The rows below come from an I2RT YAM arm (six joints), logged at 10 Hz.
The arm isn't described. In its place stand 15 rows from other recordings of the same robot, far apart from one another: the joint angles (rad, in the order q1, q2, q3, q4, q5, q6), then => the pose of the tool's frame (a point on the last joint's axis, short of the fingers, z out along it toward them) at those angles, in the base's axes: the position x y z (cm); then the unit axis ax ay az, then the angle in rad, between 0 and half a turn.
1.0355 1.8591 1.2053 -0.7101 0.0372 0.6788 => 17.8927, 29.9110, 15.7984, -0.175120, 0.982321, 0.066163, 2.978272
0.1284 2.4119 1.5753 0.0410 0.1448 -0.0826 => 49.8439, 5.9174, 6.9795, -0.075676, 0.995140, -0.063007, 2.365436
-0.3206 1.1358 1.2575 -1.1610 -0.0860 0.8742 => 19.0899, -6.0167, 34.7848, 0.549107, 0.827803, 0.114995, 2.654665
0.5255 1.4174 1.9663 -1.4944 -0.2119 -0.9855 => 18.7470, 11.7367, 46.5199, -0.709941, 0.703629, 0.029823, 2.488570
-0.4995 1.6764 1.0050 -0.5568 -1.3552 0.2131 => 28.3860, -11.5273, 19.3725, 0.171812, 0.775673, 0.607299, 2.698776
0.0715 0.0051 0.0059 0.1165 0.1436 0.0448 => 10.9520, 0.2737, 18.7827, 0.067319, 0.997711, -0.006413, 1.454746
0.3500 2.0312 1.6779 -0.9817 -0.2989 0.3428 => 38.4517, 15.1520, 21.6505, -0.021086, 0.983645, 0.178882, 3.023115
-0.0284 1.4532 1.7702 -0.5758 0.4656 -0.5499 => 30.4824, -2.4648, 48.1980, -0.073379, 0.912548, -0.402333, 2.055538
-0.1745 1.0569 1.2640 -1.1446 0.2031 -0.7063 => 17.8068, -3.8683, 36.4741, -0.224484, 0.947967, -0.225753, 2.658607
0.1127 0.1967 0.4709 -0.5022 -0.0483 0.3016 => 8.6665, 1.1539, 26.4431, 0.073908, 0.980176, 0.183830, 1.842775
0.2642 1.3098 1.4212 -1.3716 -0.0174 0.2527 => 21.4311, 5.8618, 35.1075, -0.007104, 0.998804, 0.048368, 2.845846
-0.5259 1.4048 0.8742 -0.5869 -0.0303 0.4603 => 23.0636, -13.2619, 20.3124, 0.470265, 0.882493, 0.007580, 2.687604
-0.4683 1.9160 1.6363 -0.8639 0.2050 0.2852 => 35.9444, -18.9938, 25.2887, 0.385680, 0.914621, -0.121326, 2.737162
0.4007 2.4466 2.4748 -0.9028 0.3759 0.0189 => 49.7415, 19.6521, 26.7258, -0.120958, 0.986597, -0.109526, 2.395756
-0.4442 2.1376 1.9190 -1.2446 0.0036 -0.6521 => 38.4335, -18.3055, 23.2692, -0.103621, 0.994177, -0.029585, 3.051648
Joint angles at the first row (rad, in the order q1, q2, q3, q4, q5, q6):
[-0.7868, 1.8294, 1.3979, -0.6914, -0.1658, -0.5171]
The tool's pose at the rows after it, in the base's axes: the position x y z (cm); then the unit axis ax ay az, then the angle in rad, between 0 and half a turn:
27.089, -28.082, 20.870, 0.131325, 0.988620, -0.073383, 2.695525
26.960, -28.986, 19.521, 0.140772, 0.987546, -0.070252, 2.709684
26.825, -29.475, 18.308, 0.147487, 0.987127, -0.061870, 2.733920
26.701, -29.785, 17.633, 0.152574, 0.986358, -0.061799, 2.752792
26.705, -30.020, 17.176, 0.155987, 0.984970, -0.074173, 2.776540
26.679, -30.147, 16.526, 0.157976, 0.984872, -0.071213, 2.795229
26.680, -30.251, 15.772, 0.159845, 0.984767, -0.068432, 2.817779
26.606, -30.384, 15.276, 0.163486, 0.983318, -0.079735, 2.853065
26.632, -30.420, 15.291, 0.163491, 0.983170, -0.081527, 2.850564
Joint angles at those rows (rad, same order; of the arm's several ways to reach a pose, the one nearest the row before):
[-0.8184, 1.8713, 1.3979, -0.6563, -0.1657, -0.5171]
[-0.8364, 1.9102, 1.3979, -0.6338, -0.1654, -0.5175]
[-0.8471, 1.9427, 1.3979, -0.6315, -0.1646, -0.5175]
[-0.8536, 1.9606, 1.3979, -0.6289, -0.1535, -0.5171]
[-0.8543, 1.9732, 1.3979, -0.6193, -0.1192, -0.5175]
[-0.8562, 1.9900, 1.3979, -0.6208, -0.1120, -0.5179]
[-0.8570, 2.0094, 1.3979, -0.6224, -0.1017, -0.5179]
[-0.8570, 2.0220, 1.3979, -0.6227, -0.0612, -0.5175]
[-0.8570, 2.0220, 1.3979, -0.6186, -0.0601, -0.5175]

